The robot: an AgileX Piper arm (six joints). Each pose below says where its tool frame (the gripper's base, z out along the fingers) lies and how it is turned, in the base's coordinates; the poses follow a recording.
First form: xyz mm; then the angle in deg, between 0 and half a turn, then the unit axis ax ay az.
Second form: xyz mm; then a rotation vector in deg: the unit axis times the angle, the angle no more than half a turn. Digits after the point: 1 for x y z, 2 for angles.
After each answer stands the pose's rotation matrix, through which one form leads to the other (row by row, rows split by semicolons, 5 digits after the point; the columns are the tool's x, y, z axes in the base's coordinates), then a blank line. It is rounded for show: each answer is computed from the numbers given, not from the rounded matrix.
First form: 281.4 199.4 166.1 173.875 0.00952 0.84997 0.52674
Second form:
281.4 199.4 166.1 1.66 147.79 91.59
-0.99411 -0.04006 0.10069; 0.07234 0.44649 0.89186; -0.08069 0.89389 -0.44096

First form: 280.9 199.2 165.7 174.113 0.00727 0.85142 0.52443
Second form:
280.9 199.2 165.7 1.27 148.24 91.31
-0.99462 -0.04144 0.09493; 0.06614 0.45129 0.88992; -0.07972 0.89142 -0.44612

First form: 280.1 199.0 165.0 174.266 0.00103 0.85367 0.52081
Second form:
280.1 199.0 165.0 0.18 148.77 90.76
-0.99499 -0.05028 0.08636; 0.05379 0.45887 0.88688; -0.08422 0.88708 -0.45387

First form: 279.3 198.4 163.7 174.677 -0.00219 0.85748 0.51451
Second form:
279.3 198.4 163.7 -0.38 149.78 89.87
-0.99568 -0.05148 0.07730; 0.04398 0.47169 0.88067; -0.08180 0.88026 -0.46739

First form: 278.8 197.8 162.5 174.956 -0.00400 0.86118 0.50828
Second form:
278.8 197.8 162.5 -0.70 150.67 88.93
-0.99610 -0.05156 0.07166; 0.03781 0.48427 0.87410; -0.07977 0.87340 -0.48043

